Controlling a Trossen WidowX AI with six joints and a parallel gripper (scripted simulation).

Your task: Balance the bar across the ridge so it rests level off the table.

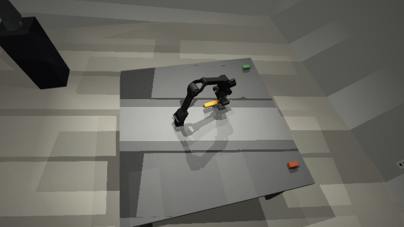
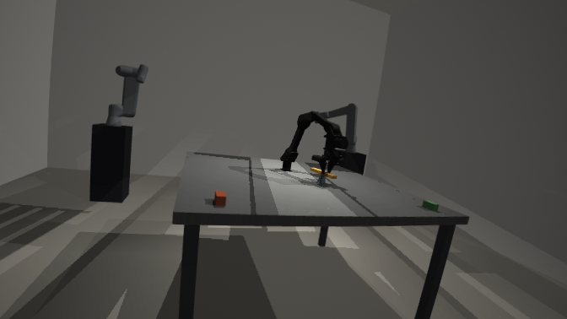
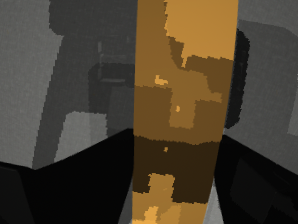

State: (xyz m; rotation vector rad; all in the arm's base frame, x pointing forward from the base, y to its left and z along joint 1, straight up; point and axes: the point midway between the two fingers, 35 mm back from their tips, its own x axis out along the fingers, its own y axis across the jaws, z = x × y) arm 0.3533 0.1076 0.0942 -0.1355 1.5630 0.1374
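Right now the orange bar is 30 mm behind my gripper tip. The rest, counted from my gripper tip: green block: 390 mm to the left, 390 mm ahead, 40 mm below; red block: 610 mm to the right, 390 mm ahead, 40 mm below.
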